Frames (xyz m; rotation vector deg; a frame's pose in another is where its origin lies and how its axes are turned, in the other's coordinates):
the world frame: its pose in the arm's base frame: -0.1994 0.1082 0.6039 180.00 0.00 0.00
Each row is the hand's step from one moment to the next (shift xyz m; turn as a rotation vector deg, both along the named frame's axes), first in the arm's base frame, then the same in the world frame.
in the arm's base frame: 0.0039 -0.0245 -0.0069 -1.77 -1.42 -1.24
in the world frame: 0.0039 0.0245 0.0069 -1.77 1.42 1.24
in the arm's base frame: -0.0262 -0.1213 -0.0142 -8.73 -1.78 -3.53
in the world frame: -0.0262 0.1213 0.0142 -8.73 1.78 3.53
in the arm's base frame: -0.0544 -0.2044 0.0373 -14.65 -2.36 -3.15
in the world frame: -0.0544 0.2044 -0.0373 -14.65 2.36 3.15
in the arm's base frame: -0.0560 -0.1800 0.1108 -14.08 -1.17 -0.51
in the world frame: -0.0560 0.1800 -0.1108 -14.08 1.17 0.51
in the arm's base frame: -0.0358 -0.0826 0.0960 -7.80 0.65 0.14
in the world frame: -0.0358 0.0826 -0.0960 -7.80 -0.65 -0.14
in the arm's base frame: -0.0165 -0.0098 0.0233 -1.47 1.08 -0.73
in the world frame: -0.0165 0.0098 -0.0233 -1.47 -1.08 0.73
